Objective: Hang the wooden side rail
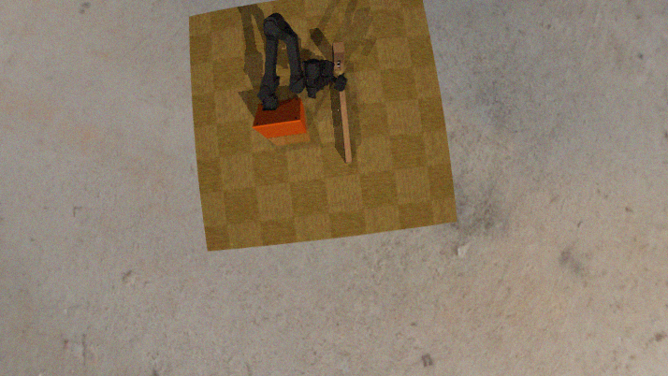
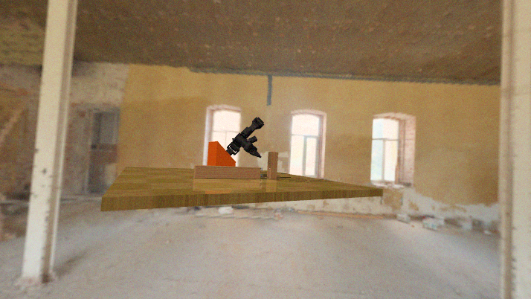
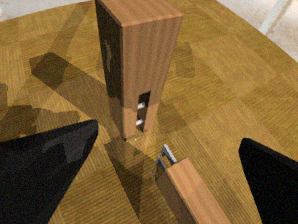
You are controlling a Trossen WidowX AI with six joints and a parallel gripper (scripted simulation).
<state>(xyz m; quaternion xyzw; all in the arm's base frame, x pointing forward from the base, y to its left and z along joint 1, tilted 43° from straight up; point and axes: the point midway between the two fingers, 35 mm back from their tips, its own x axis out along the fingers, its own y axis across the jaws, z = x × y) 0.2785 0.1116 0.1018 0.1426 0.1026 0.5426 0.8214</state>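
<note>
Now: the headboard post 1 cm ahead of my gripper tip, 9 cm to the left of it and 6 cm below it.
</note>
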